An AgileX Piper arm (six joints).
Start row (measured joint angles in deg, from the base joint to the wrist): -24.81 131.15 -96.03 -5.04 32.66 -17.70
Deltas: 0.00 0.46 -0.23 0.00 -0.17 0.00; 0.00 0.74 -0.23 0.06 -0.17 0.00; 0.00 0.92 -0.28 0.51 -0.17 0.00; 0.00 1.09 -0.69 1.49 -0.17 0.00; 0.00 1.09 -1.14 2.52 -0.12 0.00; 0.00 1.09 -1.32 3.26 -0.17 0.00; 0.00 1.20 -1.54 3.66 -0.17 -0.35; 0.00 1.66 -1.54 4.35 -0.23 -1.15; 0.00 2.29 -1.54 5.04 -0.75 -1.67; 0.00 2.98 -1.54 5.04 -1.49 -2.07; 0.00 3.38 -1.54 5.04 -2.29 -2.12
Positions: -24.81 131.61 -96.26 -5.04 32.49 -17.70; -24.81 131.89 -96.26 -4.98 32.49 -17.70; -24.81 132.07 -96.31 -4.53 32.49 -17.70; -24.81 132.24 -96.72 -3.55 32.49 -17.70; -24.81 132.24 -97.17 -2.52 32.54 -17.70; -24.81 132.24 -97.35 -1.78 32.49 -17.70; -24.81 132.35 -97.57 -1.38 32.49 -18.05; -24.81 132.81 -97.57 -0.69 32.43 -18.85; -24.81 133.44 -97.57 0.00 31.91 -19.37; -24.81 134.13 -97.57 0.00 31.17 -19.77; -24.81 134.53 -97.57 0.00 30.37 -19.82
